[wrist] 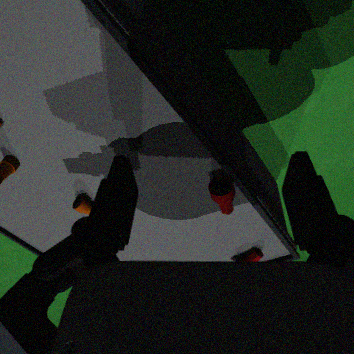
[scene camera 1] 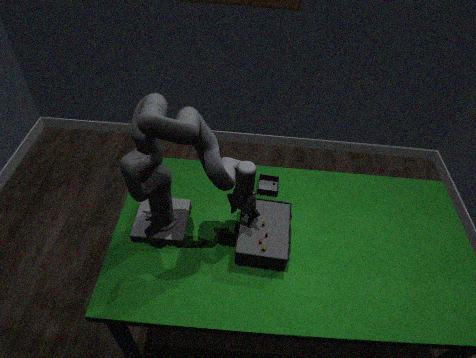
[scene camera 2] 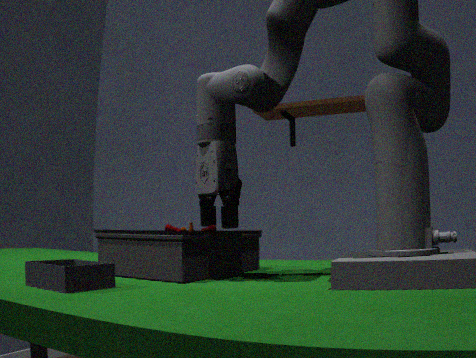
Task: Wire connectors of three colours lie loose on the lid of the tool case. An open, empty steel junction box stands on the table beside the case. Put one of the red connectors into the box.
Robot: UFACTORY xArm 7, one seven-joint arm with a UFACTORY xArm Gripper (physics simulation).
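Seen in the pictures: gripper, fingertip midpoint: [wrist: 208, 171] [scene camera 1: 241, 217] [scene camera 2: 218, 227]; arm's base at its link origin: [scene camera 1: 163, 219] [scene camera 2: 403, 254].
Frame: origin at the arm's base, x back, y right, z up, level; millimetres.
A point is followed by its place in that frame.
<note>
My gripper [scene camera 1: 250, 219] {z 53, x -343, y -25 mm} [scene camera 2: 219, 225] {z 53, x -343, y -25 mm} [wrist: 208, 171] {z 53, x -343, y -25 mm} is wide open and empty, with its fingertips low over the grey lid of the tool case [scene camera 1: 277, 215] {z 42, x -497, y -67 mm} [scene camera 2: 140, 255] {z 1, x -437, y -145 mm} [wrist: 170, 237] {z 41, x -415, y -76 mm}. In the wrist view a red connector [wrist: 223, 194] {z 57, x -344, y -41 mm} lies on the lid near its edge, between the lines of the two fingers and touching neither. A second red connector [wrist: 250, 256] {z 48, x -369, y -123 mm} is partly hidden by the gripper body. In scene camera 2, red connectors [scene camera 2: 173, 228] {z 50, x -372, y -133 mm} [scene camera 2: 209, 228] {z 51, x -346, y -54 mm} show at the lid's top. The steel junction box [scene camera 1: 267, 194] {z -35, x -452, y -250 mm} [scene camera 2: 45, 276] {z -23, x -449, y -354 mm} stands open beside the case.
Orange connectors [wrist: 82, 203] {z 50, x -433, y -4 mm} [wrist: 8, 167] {z 51, x -450, y 48 mm} lie left of the left finger in the wrist view. In scene camera 1, small orange connectors [scene camera 1: 266, 234] {z 61, x -453, y 54 mm} [scene camera 1: 260, 241] {z 52, x -431, y 86 mm} and a yellow one [scene camera 1: 264, 248] {z 55, x -449, y 119 mm} lie on the lid. The arm's base plate [scene camera 1: 182, 207] {z 0, x -68, y -78 mm} [scene camera 2: 400, 275] {z -22, x 7, y -125 mm} stands across from the case.
</note>
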